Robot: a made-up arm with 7 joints.
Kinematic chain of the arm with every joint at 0, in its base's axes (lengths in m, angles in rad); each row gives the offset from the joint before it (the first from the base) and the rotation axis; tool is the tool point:
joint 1: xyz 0 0.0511 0 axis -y
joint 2: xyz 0 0.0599 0 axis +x
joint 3: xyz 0 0 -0.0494 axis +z
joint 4: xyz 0 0 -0.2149 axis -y
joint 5: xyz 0 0 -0.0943 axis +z
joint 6: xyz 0 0 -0.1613 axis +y
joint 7: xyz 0 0 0 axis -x
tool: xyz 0 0 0
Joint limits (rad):
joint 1: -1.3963..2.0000
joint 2: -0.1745..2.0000
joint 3: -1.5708..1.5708
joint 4: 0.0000..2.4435
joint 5: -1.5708..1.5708
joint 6: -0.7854..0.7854
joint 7: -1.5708..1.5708
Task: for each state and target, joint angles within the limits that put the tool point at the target. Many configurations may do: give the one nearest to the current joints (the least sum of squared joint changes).
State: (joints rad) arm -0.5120 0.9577 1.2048 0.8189 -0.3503 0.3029 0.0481
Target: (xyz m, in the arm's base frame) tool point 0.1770 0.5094 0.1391
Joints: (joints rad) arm -0.5403 1.6016 1.1857 0.9893 -0.3503 0.3029 0.0481
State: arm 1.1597 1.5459 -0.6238 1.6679 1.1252 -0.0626 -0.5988
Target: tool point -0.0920 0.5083 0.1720
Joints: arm 1.8398 2.0000 -0.5859 1.1048 1.1252 -0.0626 -0.5988
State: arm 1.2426 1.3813 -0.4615 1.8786 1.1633 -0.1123 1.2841
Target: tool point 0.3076 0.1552 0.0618
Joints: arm 1.1547 0.8737 -0.7491 1.8313 1.1633 -0.1123 1.2841
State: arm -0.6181 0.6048 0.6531 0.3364 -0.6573 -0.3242 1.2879
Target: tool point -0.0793 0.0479 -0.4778
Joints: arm -0.5092 -0.1745 0.1035 0.6996 -0.6573 -0.3242 1.2879
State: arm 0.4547 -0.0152 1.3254 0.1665 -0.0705 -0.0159 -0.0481
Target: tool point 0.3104 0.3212 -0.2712
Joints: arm 0.6814 0.0365 1.2254 0.9472 -0.0705 -0.0159 -0.0481
